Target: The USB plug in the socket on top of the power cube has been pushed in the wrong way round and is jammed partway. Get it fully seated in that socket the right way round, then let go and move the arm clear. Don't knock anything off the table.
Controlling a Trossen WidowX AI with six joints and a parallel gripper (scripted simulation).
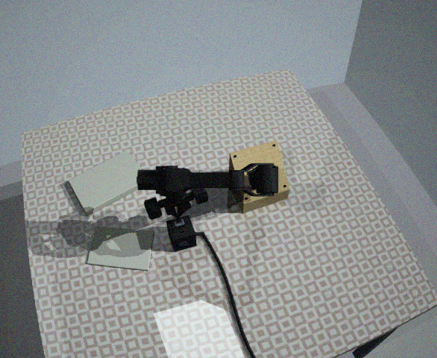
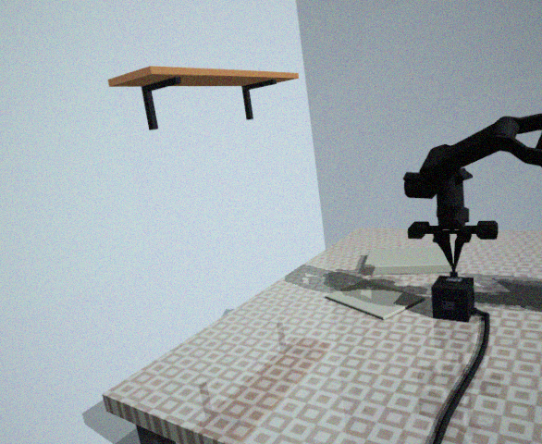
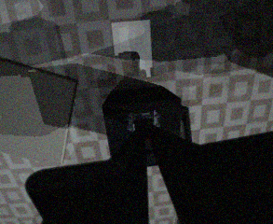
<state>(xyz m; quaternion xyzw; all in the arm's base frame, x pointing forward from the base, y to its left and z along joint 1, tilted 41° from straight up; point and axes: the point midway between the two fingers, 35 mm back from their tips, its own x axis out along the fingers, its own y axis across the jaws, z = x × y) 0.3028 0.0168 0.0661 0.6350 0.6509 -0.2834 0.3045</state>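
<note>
Right now the USB socket is 10 mm to the left of my gripper tip and 40 mm below it. The rest, counted from my gripper tip: USB plug 20 mm below; pale sheet 210 mm ahead, 10 mm to the right, 100 mm below.
</note>
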